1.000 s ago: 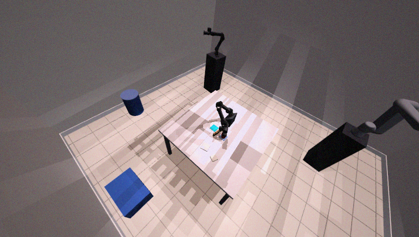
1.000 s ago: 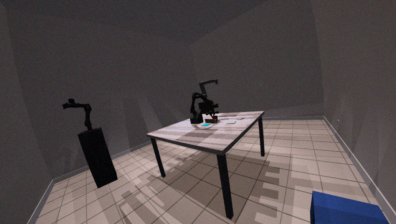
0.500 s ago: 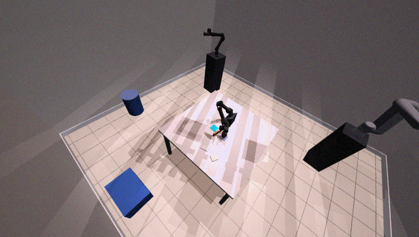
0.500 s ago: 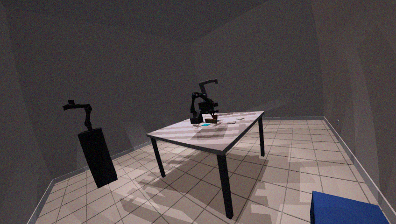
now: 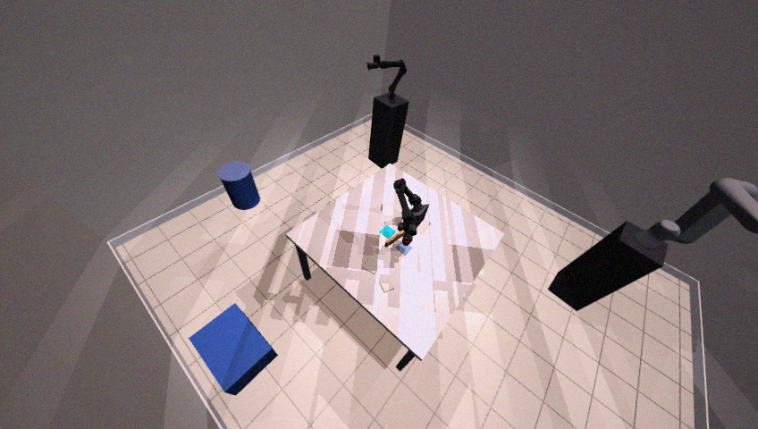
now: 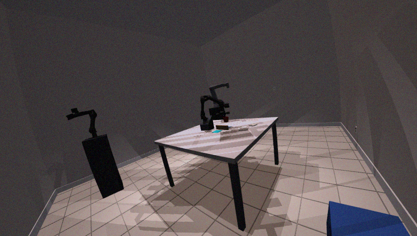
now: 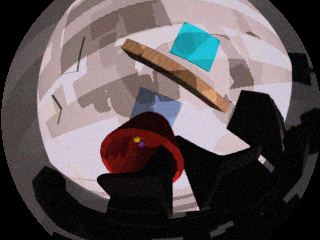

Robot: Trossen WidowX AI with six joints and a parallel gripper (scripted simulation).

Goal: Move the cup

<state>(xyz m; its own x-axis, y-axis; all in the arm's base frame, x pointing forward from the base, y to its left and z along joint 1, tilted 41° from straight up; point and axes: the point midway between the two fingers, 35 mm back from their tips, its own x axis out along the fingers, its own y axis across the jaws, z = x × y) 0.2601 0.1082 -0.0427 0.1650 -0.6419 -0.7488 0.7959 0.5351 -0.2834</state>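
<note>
The cyan pad is 180 mm to the right of my gripper tip, 120 mm below it and 10 mm ahead of it. From my gripper tip the other things lie so: brown wooden bar 100 mm below, 80 mm to the right, 20 mm ahead; red cup 20 mm to the left, 20 mm ahead.
</note>
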